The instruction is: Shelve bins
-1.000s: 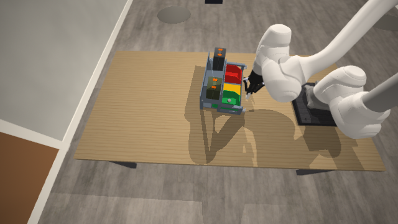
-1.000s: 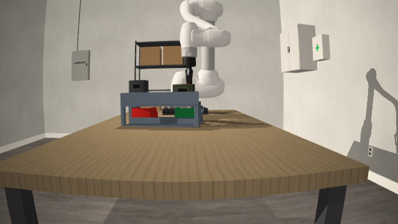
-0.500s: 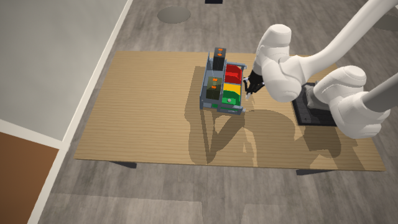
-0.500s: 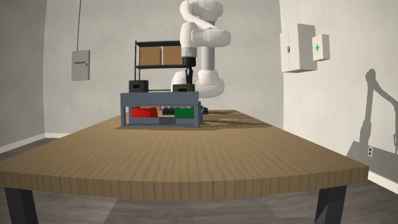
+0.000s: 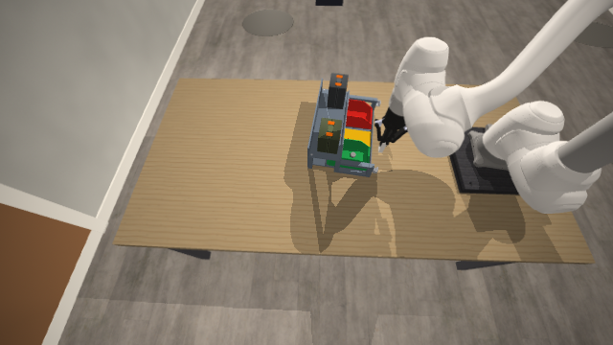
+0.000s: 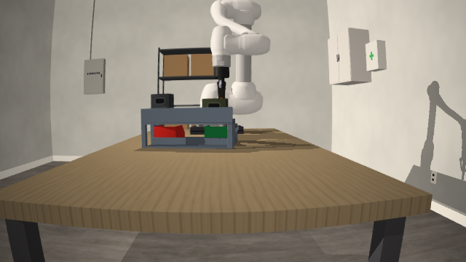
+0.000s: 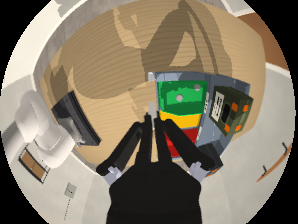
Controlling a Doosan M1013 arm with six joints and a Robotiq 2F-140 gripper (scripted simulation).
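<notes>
My hand is 110 mm short of the green bin and 100 mm above it. Also, from my hand: red bin: 110 mm ahead, 230 mm to the right, 100 mm below.
</notes>
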